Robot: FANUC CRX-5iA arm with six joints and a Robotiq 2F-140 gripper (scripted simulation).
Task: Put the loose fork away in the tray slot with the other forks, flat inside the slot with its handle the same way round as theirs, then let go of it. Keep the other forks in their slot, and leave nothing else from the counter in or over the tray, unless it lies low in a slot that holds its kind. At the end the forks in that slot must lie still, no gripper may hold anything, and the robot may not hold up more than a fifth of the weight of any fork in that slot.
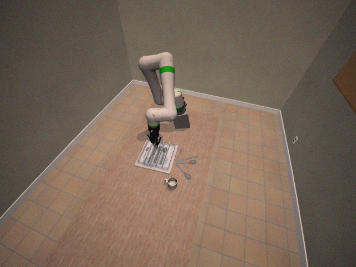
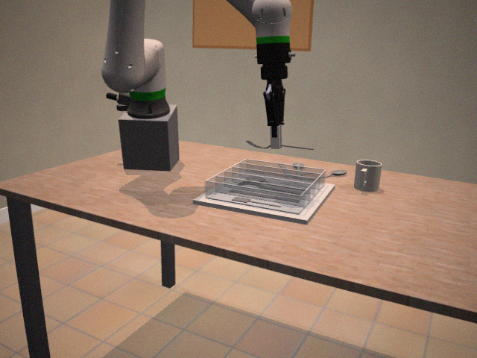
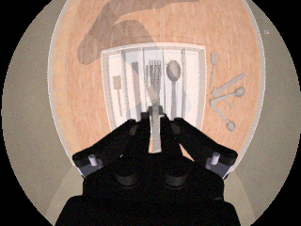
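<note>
My hand is 1 cm past the clear cutlery tray and 13 cm above it. From my hand the other things lie so: grey mug 21 cm ahead, 25 cm to the left, 14 cm below.
</note>
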